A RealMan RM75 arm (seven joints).
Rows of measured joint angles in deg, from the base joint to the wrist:
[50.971 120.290 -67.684 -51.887 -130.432 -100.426 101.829]
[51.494 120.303 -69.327 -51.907 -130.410 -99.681 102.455]
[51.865 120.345 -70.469 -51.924 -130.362 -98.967 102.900]
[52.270 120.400 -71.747 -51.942 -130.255 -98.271 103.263]
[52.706 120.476 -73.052 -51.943 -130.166 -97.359 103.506]
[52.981 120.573 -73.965 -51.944 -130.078 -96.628 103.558]
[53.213 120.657 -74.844 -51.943 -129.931 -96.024 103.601]
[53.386 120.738 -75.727 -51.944 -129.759 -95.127 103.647]
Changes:
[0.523 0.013 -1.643 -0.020 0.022 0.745 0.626]
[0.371 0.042 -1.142 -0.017 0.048 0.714 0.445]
[0.405 0.055 -1.278 -0.018 0.107 0.696 0.363]
[0.436 0.076 -1.305 -0.001 0.089 0.912 0.243]
[0.275 0.097 -0.913 -0.001 0.088 0.731 0.052]
[0.232 0.084 -0.879 0.001 0.147 0.604 0.043]
[0.173 0.081 -0.883 -0.001 0.172 0.897 0.046]

